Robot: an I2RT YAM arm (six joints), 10 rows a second.
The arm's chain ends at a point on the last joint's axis. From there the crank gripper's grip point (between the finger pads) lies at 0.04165 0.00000 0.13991 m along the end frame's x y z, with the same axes.
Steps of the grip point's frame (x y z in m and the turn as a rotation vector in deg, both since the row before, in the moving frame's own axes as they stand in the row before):
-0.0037 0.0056 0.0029 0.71 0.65 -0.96
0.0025 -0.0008 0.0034 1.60 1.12 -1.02
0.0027 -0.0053 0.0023 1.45 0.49 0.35
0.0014 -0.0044 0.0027 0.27 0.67 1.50
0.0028 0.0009 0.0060 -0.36 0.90 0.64
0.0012 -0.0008 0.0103 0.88 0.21 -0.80
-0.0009 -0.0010 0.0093 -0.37 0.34 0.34
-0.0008 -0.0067 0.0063 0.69 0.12 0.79
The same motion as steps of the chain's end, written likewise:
-0.0053 0.0080 0.0034 0.71 0.65 -0.96
-0.0002 0.0039 0.0043 1.60 1.12 -1.02
0.0015 -0.0020 0.0027 1.45 0.49 0.35
-0.0002 -0.0049 0.0032 0.27 0.67 1.50
0.0006 -0.0005 0.0067 -0.36 0.90 0.64
0.0007 0.0019 0.0105 0.88 0.21 -0.80
-0.0017 -0.0022 0.0096 -0.37 0.34 0.34
-0.0011 -0.0056 0.0064 0.69 0.12 0.79

